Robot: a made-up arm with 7 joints. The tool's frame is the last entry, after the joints. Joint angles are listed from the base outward. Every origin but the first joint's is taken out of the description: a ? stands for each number. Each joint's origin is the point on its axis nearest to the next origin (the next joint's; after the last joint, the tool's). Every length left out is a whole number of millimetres.
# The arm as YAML. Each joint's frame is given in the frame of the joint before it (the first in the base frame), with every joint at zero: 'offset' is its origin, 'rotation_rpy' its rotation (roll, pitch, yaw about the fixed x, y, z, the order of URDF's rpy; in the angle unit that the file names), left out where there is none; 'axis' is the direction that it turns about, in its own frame. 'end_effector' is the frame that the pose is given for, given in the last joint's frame.
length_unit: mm
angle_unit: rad
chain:
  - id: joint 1
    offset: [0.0, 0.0, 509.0]
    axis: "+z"
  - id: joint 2
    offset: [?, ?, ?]
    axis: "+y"
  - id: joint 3
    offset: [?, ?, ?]
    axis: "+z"
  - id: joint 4
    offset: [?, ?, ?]
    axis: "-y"
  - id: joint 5
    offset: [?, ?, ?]
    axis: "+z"
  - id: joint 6
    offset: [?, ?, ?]
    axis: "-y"
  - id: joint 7
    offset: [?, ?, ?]
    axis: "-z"
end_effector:
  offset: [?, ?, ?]
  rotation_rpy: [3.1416, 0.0, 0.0]
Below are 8 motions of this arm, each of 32 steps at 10 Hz.
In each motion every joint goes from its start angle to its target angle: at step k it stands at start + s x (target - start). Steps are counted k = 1, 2, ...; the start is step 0. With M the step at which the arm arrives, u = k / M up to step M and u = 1 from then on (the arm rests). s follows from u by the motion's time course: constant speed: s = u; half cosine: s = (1 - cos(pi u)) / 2; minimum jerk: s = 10 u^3 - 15 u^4 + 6 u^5.
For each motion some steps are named. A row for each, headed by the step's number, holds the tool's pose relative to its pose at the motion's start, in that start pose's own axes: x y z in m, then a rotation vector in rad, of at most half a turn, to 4 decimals.
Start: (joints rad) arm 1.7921 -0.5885 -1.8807 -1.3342 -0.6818 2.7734 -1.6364
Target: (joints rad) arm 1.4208 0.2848 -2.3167 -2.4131 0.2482 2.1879 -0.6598
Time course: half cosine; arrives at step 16
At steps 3, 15, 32:
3: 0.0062 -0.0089 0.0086 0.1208 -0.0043 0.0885
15: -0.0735 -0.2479 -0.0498 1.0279 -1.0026 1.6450
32: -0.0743 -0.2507 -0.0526 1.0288 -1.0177 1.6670

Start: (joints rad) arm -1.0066 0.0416 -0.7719 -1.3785 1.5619 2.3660 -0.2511
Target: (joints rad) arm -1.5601 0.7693 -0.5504 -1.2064 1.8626 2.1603 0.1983
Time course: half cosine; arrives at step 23
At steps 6, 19, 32:
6: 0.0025 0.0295 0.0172 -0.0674 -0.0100 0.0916
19: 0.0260 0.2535 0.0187 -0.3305 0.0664 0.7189
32: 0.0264 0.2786 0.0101 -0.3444 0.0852 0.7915

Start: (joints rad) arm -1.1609 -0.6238 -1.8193 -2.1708 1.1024 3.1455 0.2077
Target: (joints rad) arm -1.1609 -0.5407 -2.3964 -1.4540 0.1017 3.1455 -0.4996
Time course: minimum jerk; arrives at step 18
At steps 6, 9, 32:
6: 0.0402 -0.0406 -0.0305 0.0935 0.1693 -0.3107
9: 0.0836 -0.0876 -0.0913 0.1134 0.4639 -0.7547
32: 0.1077 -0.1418 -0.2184 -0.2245 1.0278 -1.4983

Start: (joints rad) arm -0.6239 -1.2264 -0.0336 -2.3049 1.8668 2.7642 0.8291
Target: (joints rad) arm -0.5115 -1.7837 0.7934 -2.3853 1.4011 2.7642 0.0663
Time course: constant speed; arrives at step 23
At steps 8, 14, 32:
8: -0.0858 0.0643 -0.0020 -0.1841 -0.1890 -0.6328
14: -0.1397 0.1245 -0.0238 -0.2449 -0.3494 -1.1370
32: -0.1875 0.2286 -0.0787 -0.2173 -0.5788 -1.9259

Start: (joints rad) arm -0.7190 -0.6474 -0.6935 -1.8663 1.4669 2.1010 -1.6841
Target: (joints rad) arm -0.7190 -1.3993 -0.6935 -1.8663 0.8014 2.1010 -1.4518
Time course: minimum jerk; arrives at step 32
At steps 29, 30, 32:
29: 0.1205 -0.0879 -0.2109 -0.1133 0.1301 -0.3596
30: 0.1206 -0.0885 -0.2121 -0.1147 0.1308 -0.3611
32: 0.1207 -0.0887 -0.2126 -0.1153 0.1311 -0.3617

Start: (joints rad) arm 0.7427 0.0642 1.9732 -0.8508 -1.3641 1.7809 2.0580
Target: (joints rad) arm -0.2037 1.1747 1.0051 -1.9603 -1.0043 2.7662 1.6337
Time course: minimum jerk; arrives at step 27
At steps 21, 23, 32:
21: 0.3264 0.5990 0.3035 -0.9584 -0.1544 0.4876
23: 0.3247 0.6342 0.2856 -0.9681 -0.1789 0.5794
32: 0.3224 0.6510 0.2761 -0.9703 -0.1906 0.6276

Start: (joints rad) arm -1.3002 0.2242 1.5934 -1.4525 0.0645 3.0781 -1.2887
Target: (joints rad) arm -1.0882 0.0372 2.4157 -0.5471 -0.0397 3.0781 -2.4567
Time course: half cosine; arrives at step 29
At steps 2, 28, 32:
2: 0.0052 0.0008 -0.0014 -0.0054 0.0147 -0.0164
28: 0.2004 0.0590 -0.2590 -0.9842 0.7680 -0.7433
32: 0.2002 0.0592 -0.2596 -0.9877 0.7681 -0.7433

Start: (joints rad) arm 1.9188 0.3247 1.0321 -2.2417 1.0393 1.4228 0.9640
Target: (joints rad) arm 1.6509 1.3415 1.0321 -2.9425 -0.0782 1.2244 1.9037
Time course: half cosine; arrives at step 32
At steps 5, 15, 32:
5: 0.0227 0.0058 0.0057 -0.0606 -0.0305 0.1017
15: 0.1259 0.0594 0.0882 -0.6033 -0.1539 0.6046
32: 0.1136 0.1590 0.2320 -1.4539 0.1405 0.6254

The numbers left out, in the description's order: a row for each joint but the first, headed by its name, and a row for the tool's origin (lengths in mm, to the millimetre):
joint 2: 0.0 0.0 0.0
joint 3: 0.0 0.0 201.0
joint 4: 59.0 0.0 0.0
joint 5: -57.0 0.0 264.0
joint 6: 0.0 0.0 0.0
joint 7: 85.0 0.0 0.0
tool: 0.0 0.0 0.0

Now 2 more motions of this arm.
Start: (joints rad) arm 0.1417 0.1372 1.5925 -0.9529 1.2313 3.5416 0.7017
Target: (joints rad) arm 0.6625 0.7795 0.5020 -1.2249 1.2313 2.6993 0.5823
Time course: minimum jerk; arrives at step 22
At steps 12, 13, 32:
12: 0.2434 0.0618 0.0494 -0.4970 0.1792 -0.0369
13: 0.2777 0.0811 0.0453 -0.5878 0.2032 -0.0303
32: 0.4046 0.1693 -0.0045 -0.9888 0.2946 0.0264

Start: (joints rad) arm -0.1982 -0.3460 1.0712 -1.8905 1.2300 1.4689 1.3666
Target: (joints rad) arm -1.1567 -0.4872 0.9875 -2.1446 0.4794 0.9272 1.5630
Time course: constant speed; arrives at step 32
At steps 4, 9, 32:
4: 0.0359 0.0042 -0.0306 0.0138 0.0760 0.1388
9: 0.0811 0.0187 -0.0676 0.0232 0.1498 0.3311
32: 0.2487 0.2060 -0.1791 -0.0516 0.1125 1.3609

